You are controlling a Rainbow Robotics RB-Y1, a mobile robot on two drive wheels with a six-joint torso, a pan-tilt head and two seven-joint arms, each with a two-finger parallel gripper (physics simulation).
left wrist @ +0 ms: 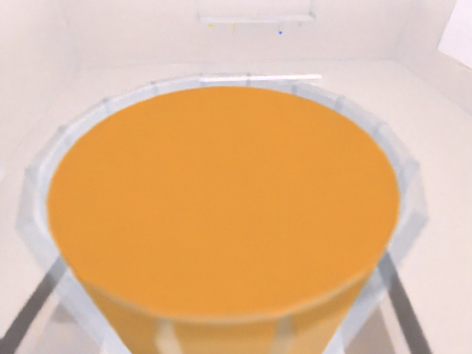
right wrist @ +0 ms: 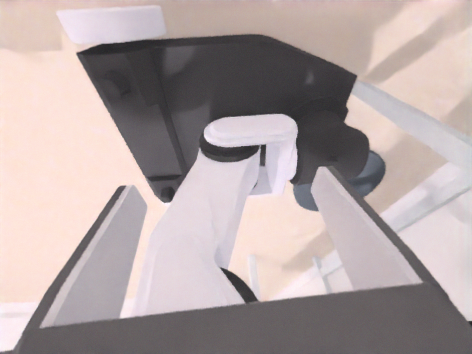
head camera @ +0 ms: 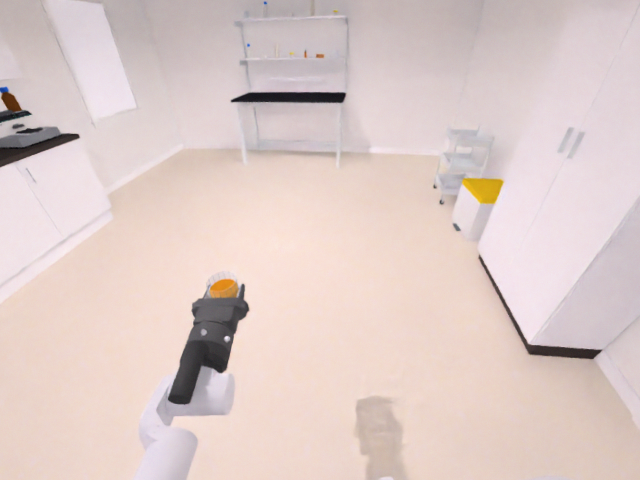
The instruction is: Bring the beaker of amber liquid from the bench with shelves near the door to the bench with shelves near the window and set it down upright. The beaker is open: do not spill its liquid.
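Note:
The open glass beaker of amber liquid (head camera: 223, 288) (left wrist: 225, 200) is upright, held over the floor at the lower left of the head camera view. My left gripper (head camera: 224, 292) is shut on the beaker, one finger on each side of it. The liquid's surface lies below the rim. A bench with a black top (head camera: 292, 97) and two shelves above it stands against the far wall, near the window (head camera: 93, 56). My right gripper (right wrist: 229, 186) is open and empty, with the robot's own base and arm behind its fingers in the right wrist view.
Small bottles and jars stand on the shelves (head camera: 294, 59). A counter with white cabinets (head camera: 67, 191) is at the left. At the right are a wheeled cart (head camera: 460, 162), a white bin with a yellow lid (head camera: 484, 190) and a tall white cabinet (head camera: 547, 222). Floor (head camera: 310, 232) stretches towards the bench.

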